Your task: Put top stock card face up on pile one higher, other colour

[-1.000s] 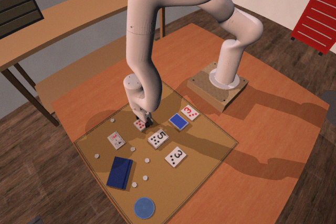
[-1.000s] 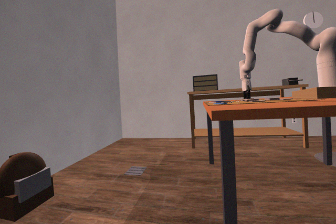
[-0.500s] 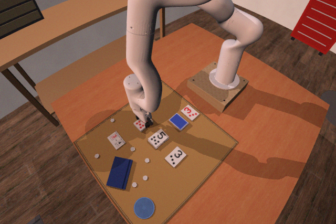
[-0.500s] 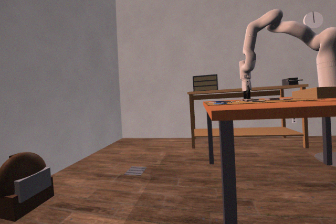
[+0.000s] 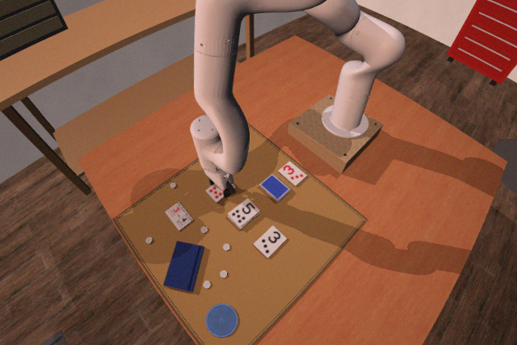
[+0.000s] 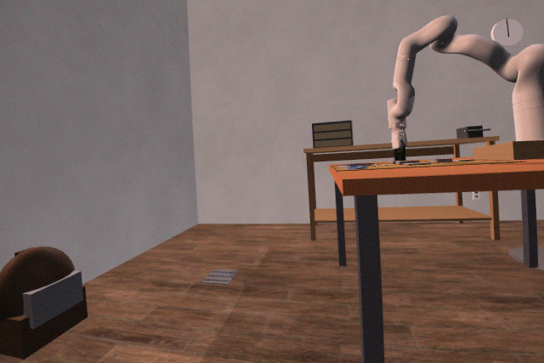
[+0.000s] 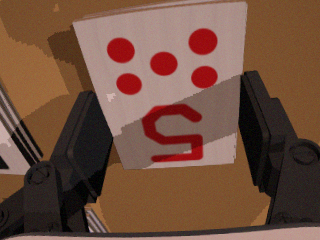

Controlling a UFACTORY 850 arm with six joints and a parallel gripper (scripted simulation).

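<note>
The red 5 card is 1 cm below my hand. The rest, counted from my hand: brown card cloth 12 cm to the left, 6 cm ahead, 4 cm below; black 6 card 2 cm below; black 5 card 12 cm to the left, 2 cm ahead, 1 cm below.
</note>
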